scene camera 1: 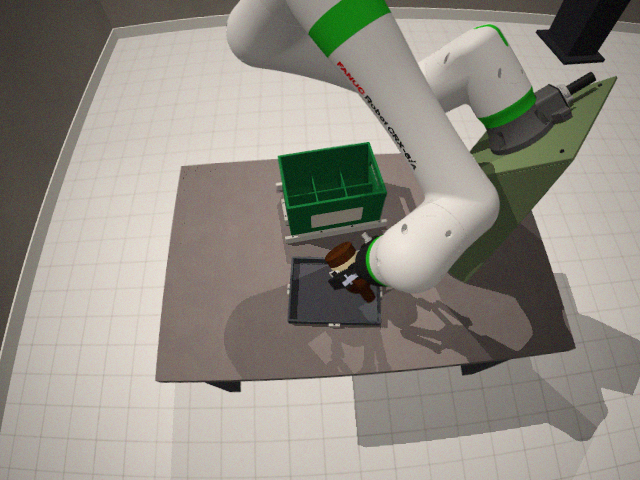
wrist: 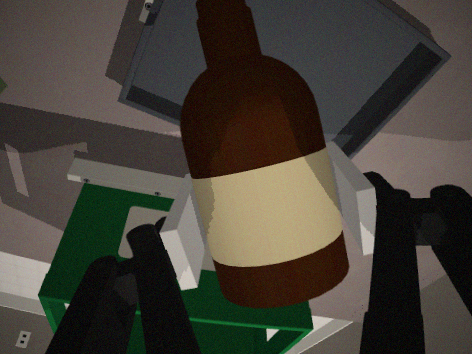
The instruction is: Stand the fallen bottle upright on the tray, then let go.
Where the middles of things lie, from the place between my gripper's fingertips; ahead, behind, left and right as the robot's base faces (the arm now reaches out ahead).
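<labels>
The brown bottle (scene camera 1: 342, 256) is 1 cm above my hand, and it is also 1 cm behind my hand and 2 cm to the left of it.
</labels>
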